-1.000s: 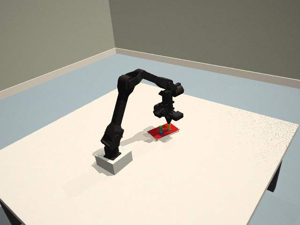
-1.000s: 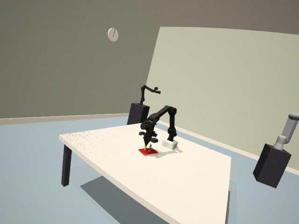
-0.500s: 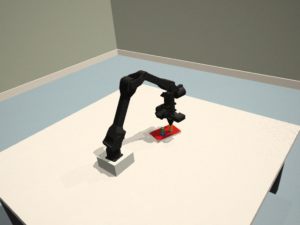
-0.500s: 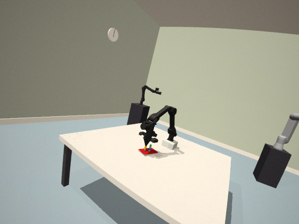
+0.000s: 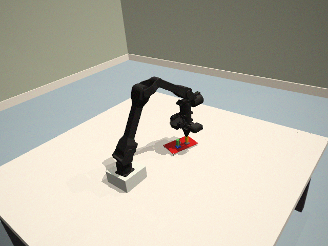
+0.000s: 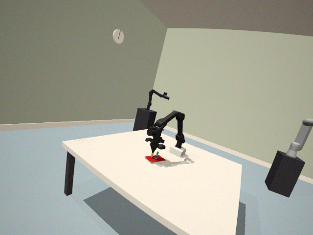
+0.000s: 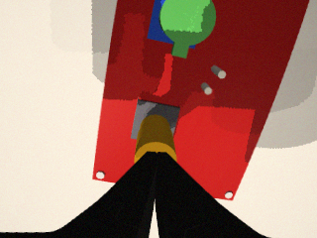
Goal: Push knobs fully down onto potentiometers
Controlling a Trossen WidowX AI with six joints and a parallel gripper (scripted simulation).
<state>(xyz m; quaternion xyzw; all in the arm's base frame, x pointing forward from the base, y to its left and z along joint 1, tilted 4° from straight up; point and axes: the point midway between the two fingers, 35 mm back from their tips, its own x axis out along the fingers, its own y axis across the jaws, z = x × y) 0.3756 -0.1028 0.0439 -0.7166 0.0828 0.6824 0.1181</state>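
The orange knob is 20 mm below my gripper tip. From my gripper tip the other things lie so: green knob 50 mm behind, 20 mm to the left, 10 mm below.
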